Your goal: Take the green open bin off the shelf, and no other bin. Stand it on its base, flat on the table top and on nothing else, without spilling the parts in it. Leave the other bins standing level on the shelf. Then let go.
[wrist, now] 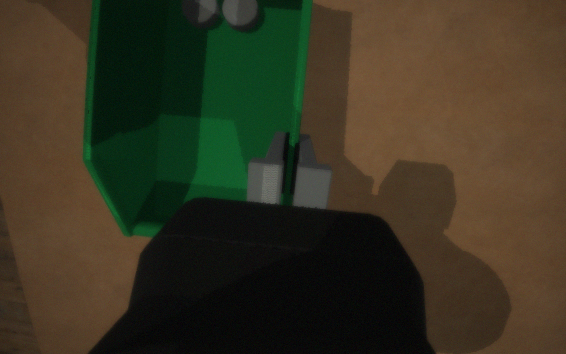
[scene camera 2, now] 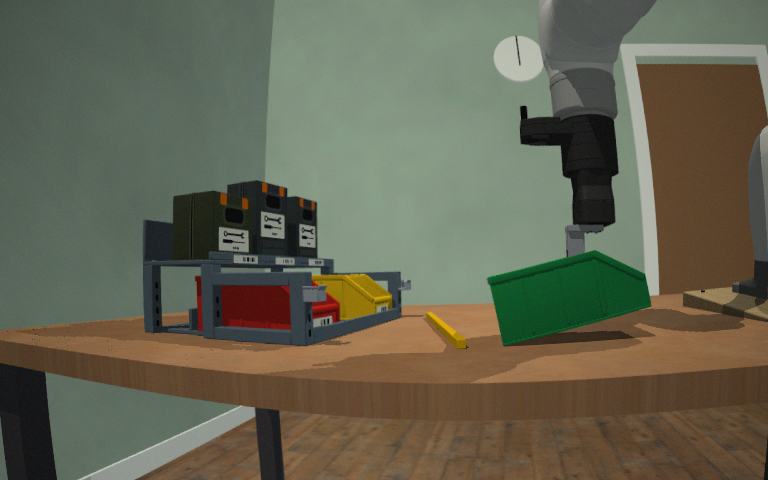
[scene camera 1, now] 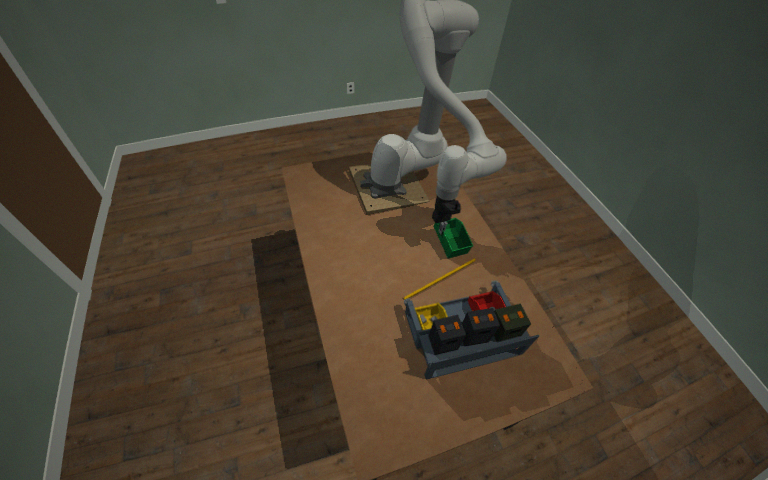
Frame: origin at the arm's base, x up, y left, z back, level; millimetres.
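Seen in the pictures: gripper, fingertip midpoint: [wrist: 290, 152] [scene camera 1: 441, 232]; arm's base, link origin: [scene camera 1: 384, 184].
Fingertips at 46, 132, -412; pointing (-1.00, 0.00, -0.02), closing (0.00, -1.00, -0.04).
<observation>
Offsets run from my fingertips to a thing's top centre, as dx, dy, dz. "spot": to the spot under its first point. Level surfaces: height alone.
The green bin @[+30, +49, -19] [scene camera 1: 459, 242] [scene camera 2: 566, 302] [wrist: 250, 75] is off the shelf [scene camera 1: 481, 355] [scene camera 2: 254, 278], over the table top @[dx -68] [scene camera 1: 351, 254] [scene camera 2: 566, 370] [wrist: 475, 75]. It is tilted: its tall back end is low, its front end raised. The low edge is at or close to the table; contact is unclear. My gripper [scene camera 1: 443, 227] [wrist: 290, 152] is shut on its side wall near the front; the fingertips are hidden in scene camera 2. Two grey round parts @[spot: -51, +71, -78] [wrist: 202, 10] @[spot: -52, +45, -79] [wrist: 240, 11] lie inside. The yellow bin [scene camera 1: 422, 319] [scene camera 2: 351, 295] and red bin @[+13, +41, -402] [scene camera 1: 484, 301] [scene camera 2: 254, 305] stand level on the shelf.
A yellow bar @[-58, -67, -186] [scene camera 1: 438, 279] [scene camera 2: 446, 330] lies on the table between the green bin and the shelf. Three dark cases @[+154, -201, -484] [scene camera 1: 447, 335] @[+166, -88, -492] [scene camera 1: 480, 328] @[+129, +30, -500] [scene camera 1: 512, 323] stand on the shelf's upper level. The arm's base plate [scene camera 1: 396, 204] [scene camera 2: 716, 300] is behind the bin.
</observation>
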